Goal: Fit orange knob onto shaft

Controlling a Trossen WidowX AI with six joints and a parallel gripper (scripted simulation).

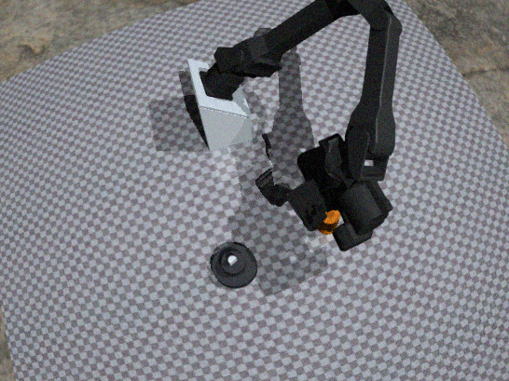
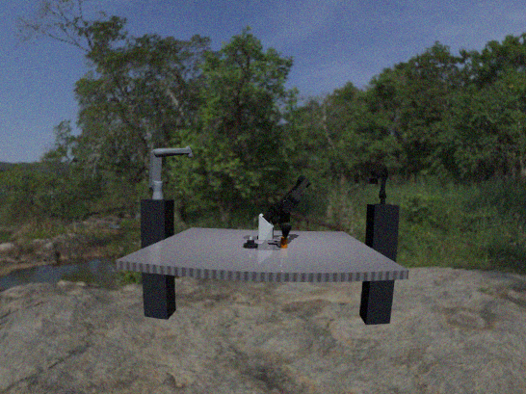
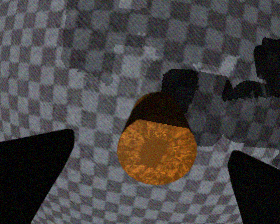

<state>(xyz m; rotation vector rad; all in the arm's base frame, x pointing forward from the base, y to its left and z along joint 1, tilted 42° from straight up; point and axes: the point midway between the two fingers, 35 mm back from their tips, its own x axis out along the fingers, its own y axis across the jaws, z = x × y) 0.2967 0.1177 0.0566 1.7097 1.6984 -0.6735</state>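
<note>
Now: gripper tip 10 mm above the orange knob. Also, from my gripper tip: round dark pedestal: 200 mm to the right, 20 mm below, 20 mm ahead.
</note>
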